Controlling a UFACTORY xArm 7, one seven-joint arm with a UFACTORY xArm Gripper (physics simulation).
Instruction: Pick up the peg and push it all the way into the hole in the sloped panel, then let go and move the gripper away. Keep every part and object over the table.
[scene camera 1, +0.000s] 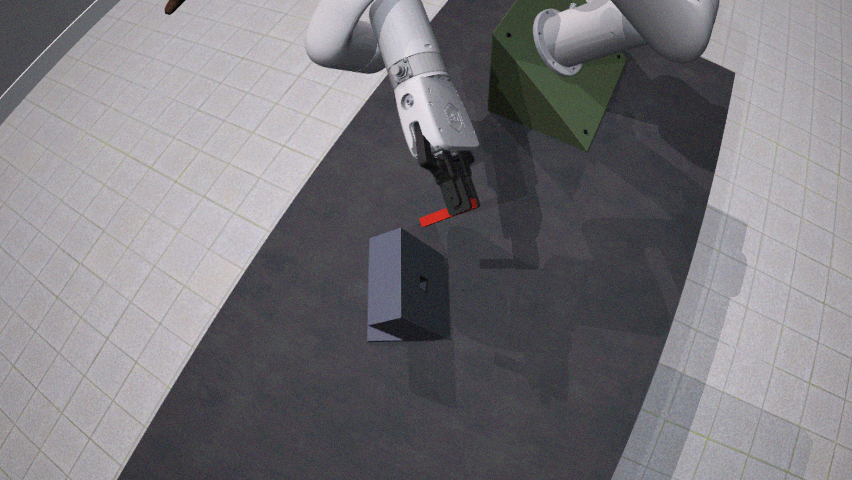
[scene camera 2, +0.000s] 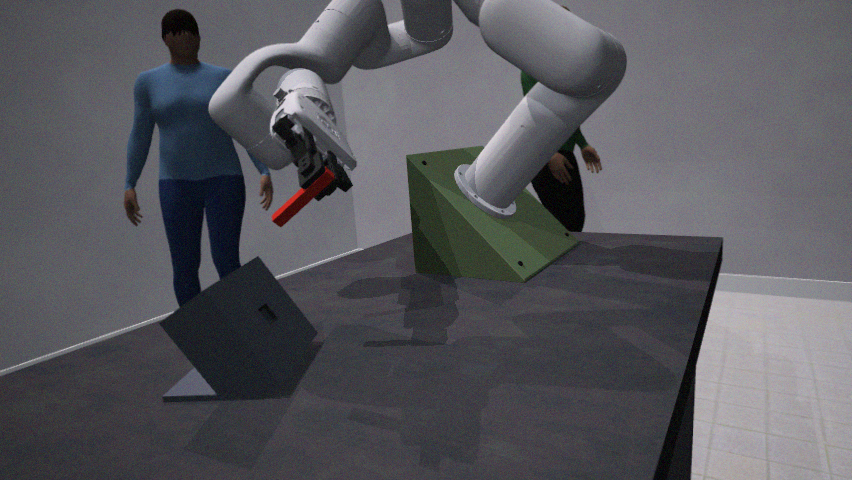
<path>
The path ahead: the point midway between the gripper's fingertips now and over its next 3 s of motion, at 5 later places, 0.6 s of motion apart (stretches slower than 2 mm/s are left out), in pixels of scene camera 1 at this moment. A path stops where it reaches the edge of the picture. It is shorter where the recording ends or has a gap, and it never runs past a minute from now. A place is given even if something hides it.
My gripper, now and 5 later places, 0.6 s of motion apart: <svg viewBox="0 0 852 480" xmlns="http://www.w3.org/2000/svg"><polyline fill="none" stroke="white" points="465,211 474,252 474,275 464,276 457,278 449,281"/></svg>
</path>
